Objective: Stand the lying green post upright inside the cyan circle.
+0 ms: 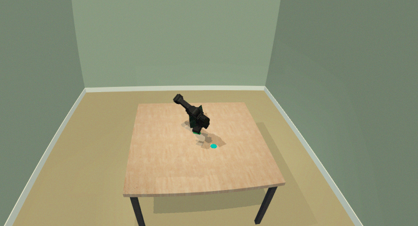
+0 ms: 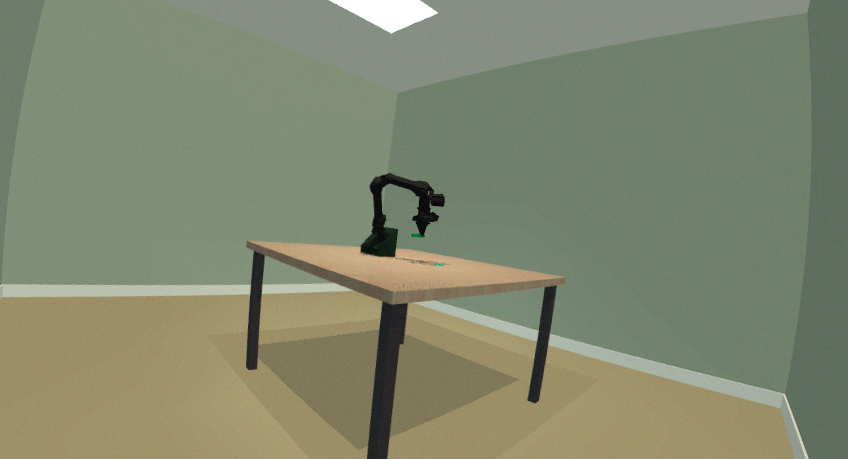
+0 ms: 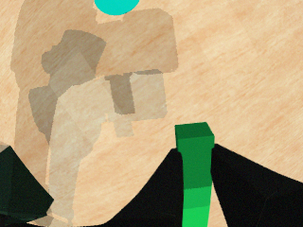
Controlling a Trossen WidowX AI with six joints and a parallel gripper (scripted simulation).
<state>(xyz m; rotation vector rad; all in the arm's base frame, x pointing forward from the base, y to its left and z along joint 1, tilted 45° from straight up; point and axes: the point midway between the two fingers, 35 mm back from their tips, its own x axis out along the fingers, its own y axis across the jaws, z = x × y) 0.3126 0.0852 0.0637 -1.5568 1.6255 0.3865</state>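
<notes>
Now: gripper tip 15 cm above the cyan circle and 14 cm to the right of it. From my gripper tip the other things lie so: green post (2 cm to the right, 1 cm behind).
</notes>
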